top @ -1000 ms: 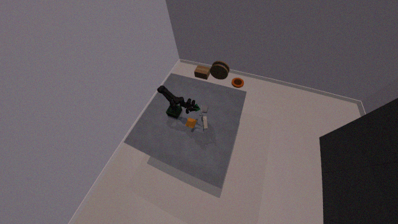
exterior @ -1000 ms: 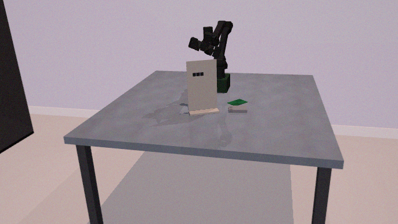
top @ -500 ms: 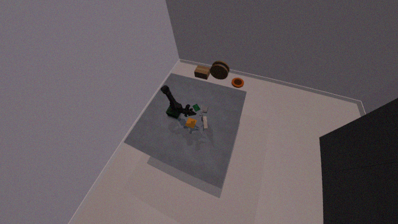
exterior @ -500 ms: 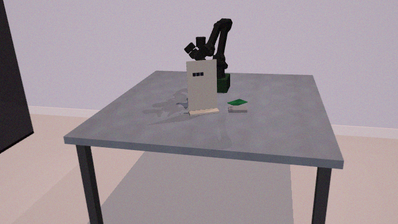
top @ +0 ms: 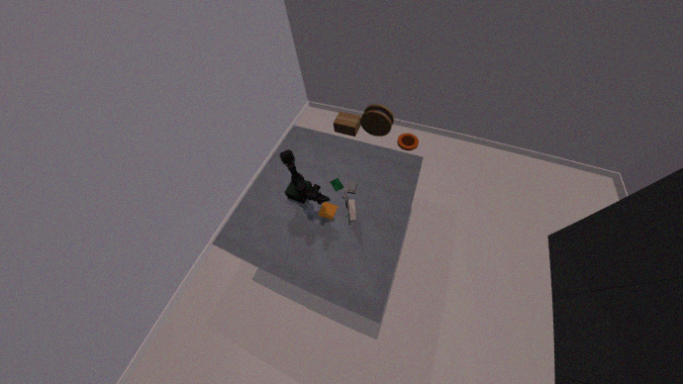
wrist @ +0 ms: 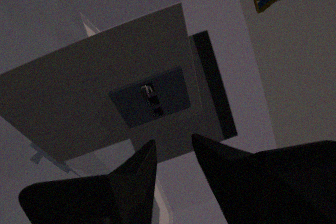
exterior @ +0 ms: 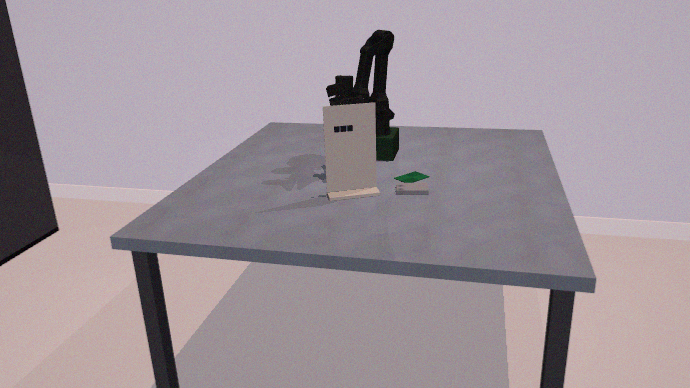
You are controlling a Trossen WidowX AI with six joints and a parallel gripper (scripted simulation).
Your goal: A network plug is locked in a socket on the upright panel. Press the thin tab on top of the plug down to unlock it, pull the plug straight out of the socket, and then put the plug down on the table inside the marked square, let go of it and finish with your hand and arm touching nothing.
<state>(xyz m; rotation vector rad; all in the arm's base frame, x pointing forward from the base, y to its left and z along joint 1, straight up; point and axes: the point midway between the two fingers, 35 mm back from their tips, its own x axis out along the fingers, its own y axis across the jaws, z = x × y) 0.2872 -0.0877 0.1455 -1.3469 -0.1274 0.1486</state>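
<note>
Right now my gripper tip is 80 mm short of the network plug, 60 mm to the right of it and 20 mm above it. Also, from my gripper tip: orange marked square 240 mm below, 50 mm behind; then grey upright panel 110 mm ahead, 100 mm below, 60 mm to the left; then small grey block 260 mm to the left, 230 mm below, 40 mm ahead.
</note>
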